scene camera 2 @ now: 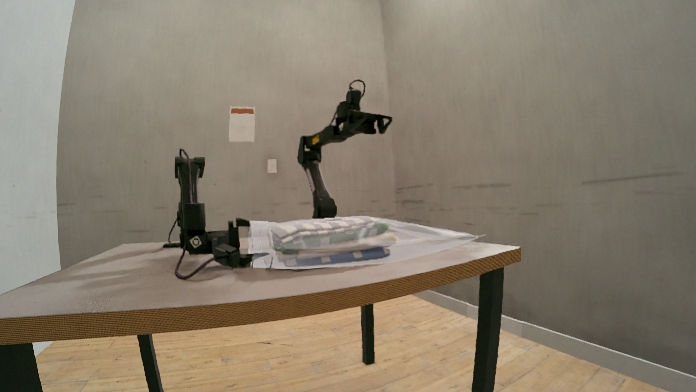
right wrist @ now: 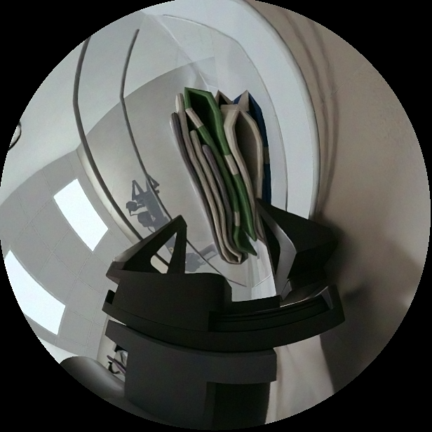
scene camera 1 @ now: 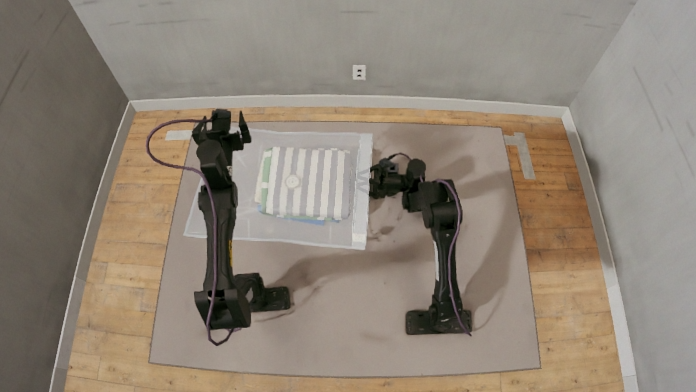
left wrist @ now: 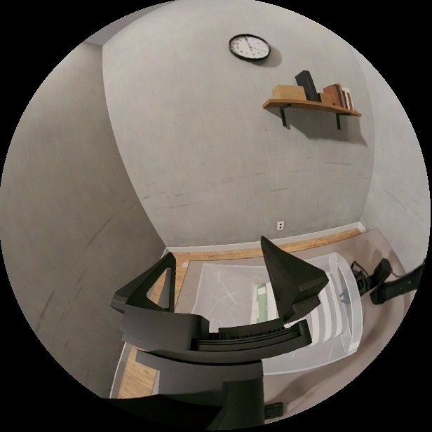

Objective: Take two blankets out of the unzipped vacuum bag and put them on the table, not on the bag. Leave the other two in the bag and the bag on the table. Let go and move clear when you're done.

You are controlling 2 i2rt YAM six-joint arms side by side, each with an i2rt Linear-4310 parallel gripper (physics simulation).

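The clear vacuum bag [scene camera 1: 250, 227] [scene camera 2: 435, 232] [left wrist: 220, 292] lies on the table, its mouth facing my right gripper. Four folded blankets are stacked inside: grey-and-white striped [scene camera 1: 311, 185] [scene camera 2: 320, 229] on top, then green [scene camera 1: 266, 172] [right wrist: 242, 195], cream [right wrist: 232, 130] and blue [scene camera 2: 370, 254] [right wrist: 266, 190] at the bottom. My right gripper [scene camera 1: 371, 182] [scene camera 2: 249, 242] [right wrist: 218, 211] is open and empty at the bag mouth, one finger above the other, tips short of the blankets. My left gripper [scene camera 1: 223, 117] [scene camera 2: 385, 122] [left wrist: 214, 249] is open and empty, high above the bag's closed end.
The table [scene camera 1: 350, 320] [scene camera 2: 150, 290] extends beyond the bag toward both arm bases. The bag's closed end lies close to a table edge in scene camera 2. My left arm passes over part of the bag in scene camera 1. A wall shelf [left wrist: 312, 105] shows in the left wrist view.
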